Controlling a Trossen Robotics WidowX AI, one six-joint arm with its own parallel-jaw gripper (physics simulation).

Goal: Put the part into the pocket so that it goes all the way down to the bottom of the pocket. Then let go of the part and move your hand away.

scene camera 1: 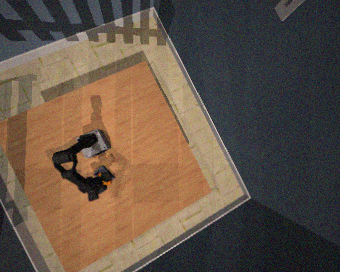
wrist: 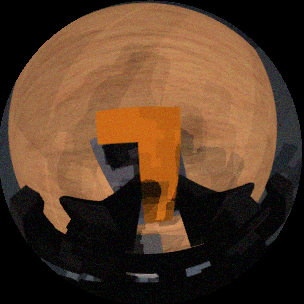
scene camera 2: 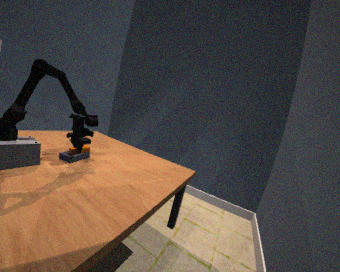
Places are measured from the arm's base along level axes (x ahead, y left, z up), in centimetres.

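Pixels of known places: gripper, fingertip midpoint: (scene camera 1: 103, 178) (wrist: 155, 175) (scene camera 2: 78, 152); arm's base at its link origin: (scene camera 1: 92, 138) (scene camera 2: 6, 139).
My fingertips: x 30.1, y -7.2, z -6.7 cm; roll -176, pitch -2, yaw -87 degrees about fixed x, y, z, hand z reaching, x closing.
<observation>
For each thing: its middle in the pictures, then the offset to it from my fingertips. "spot": a spot on its surface instead. Level surfaces: height alone.
- orange L-shaped part at the middle of its body: (wrist: 140, 173) (scene camera 2: 78, 149) (scene camera 1: 105, 178) dz +1.2, dx +0.9, dy +1.6 cm
- blue-grey pocket block at the middle of its body: (wrist: 147, 177) (scene camera 2: 75, 155) (scene camera 1: 104, 175) dz -2.0, dx -1.2, dy +0.8 cm
- wooden table at its surface level: dz -3.8 cm
- table's right corner at a spot on its surface: (scene camera 2: 192, 173) spot: dz -4.0, dx +51.8, dy -53.6 cm
The orange L-shaped part (scene camera 1: 107, 183) (scene camera 2: 86, 149) (wrist: 159, 150) is between the fingers of my gripper (scene camera 2: 80, 148) (wrist: 155, 175), which is shut on it. The blue-grey pocket block (scene camera 1: 104, 171) (scene camera 2: 75, 158) (wrist: 113, 173) stands on the table under the part. In scene camera 2 the orange shows above the block's rim. In the wrist view the part covers much of the block, the block's left edge runs at a slant to the part, and a dark opening shows inside the part's corner. The part's underside and the pocket bottom are hidden, so its depth cannot be told.
A grey box-like base (scene camera 1: 98, 146) (scene camera 2: 20, 153) stands on the wooden table (scene camera 1: 150, 165) (scene camera 2: 125, 200) near the block. The black arm (scene camera 1: 70, 175) (scene camera 2: 70, 90) arches from above this base to the block. The table's right corner (scene camera 2: 192, 173) shows in scene camera 2.
</observation>
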